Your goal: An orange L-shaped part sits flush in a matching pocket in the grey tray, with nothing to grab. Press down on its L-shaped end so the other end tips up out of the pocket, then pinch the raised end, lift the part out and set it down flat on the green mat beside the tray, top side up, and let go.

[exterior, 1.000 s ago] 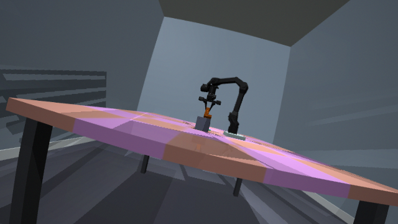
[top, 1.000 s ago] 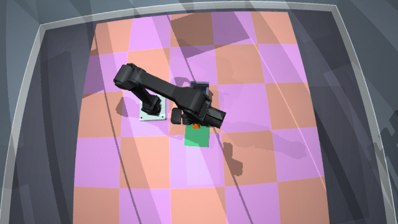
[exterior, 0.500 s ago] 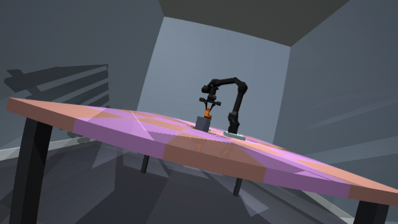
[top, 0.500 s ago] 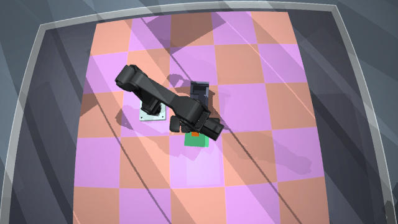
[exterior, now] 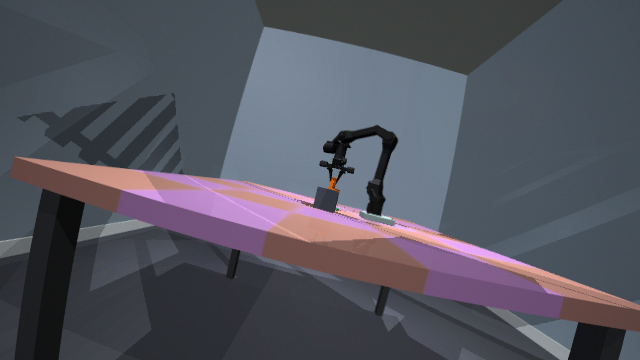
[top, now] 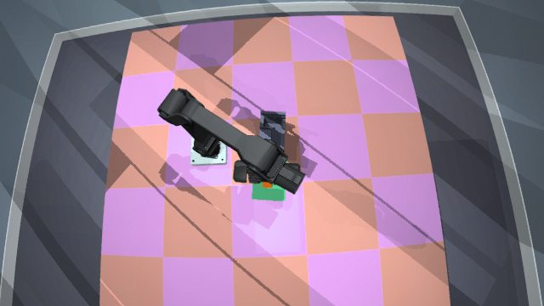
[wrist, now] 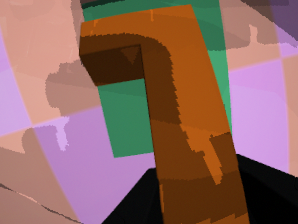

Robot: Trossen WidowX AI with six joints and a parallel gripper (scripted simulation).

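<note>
My gripper tip is now 140 mm above the green mat and 20 mm to the right of it. From my gripper tip the other things lie so: orange L-shaped part 30 mm to the left, 30 mm below, 20 mm behind.
</note>
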